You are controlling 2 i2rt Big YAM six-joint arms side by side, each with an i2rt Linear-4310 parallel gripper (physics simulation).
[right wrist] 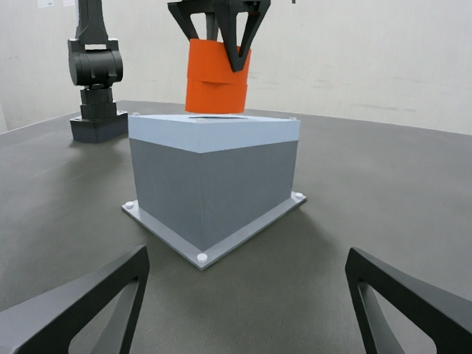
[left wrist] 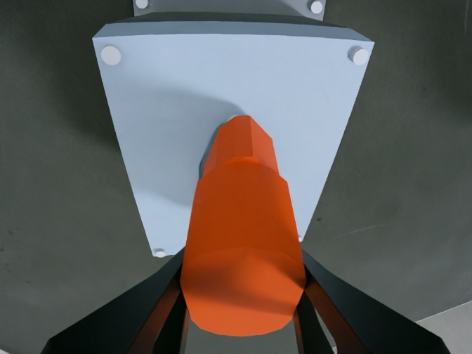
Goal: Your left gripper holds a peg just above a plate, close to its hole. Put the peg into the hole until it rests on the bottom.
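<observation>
An orange faceted peg is held upright over the light blue plate. My left gripper is shut on its upper part. In the right wrist view the peg's lower end is very close above the plate, with a thin dark sliver of the hole showing under it. In the left wrist view a narrow dark edge of the hole shows left of the peg's lower end; the peg hides the rest. My right gripper is open and empty, in front of the block.
The plate tops a grey block on a flanged base with white bolt heads. White studs stand at the plate's corners. A black arm base stands at the back left on the dark grey table. A pale wall is behind.
</observation>
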